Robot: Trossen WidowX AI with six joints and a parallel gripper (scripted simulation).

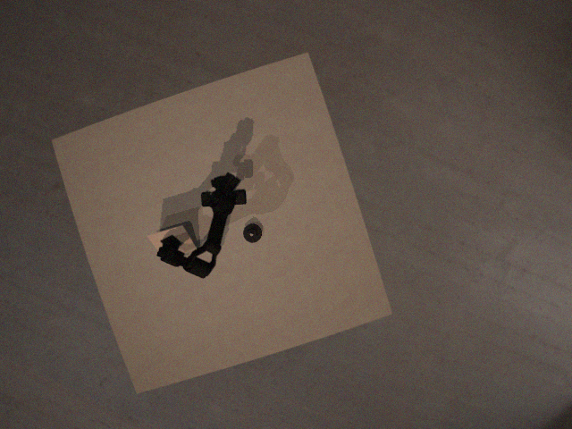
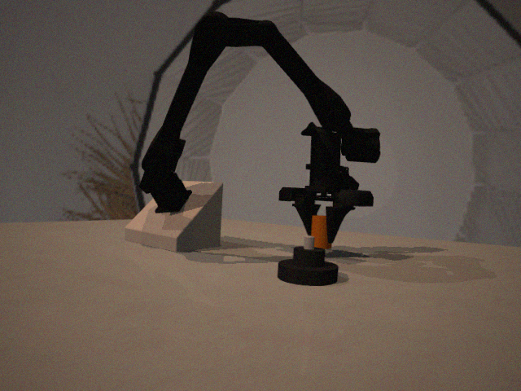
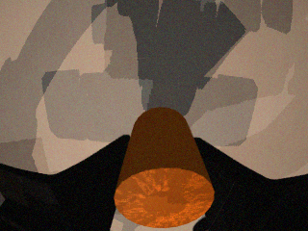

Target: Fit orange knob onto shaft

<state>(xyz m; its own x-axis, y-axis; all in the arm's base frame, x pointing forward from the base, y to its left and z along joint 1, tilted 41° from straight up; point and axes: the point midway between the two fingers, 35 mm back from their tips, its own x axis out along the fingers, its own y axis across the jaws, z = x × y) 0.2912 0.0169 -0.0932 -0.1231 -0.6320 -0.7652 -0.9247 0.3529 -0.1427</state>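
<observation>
The black round pedestal lies 19 cm to the right of my gripper tip and 4 cm ahead of it. Round my gripper tip: orange knob: 3 cm above.
</observation>
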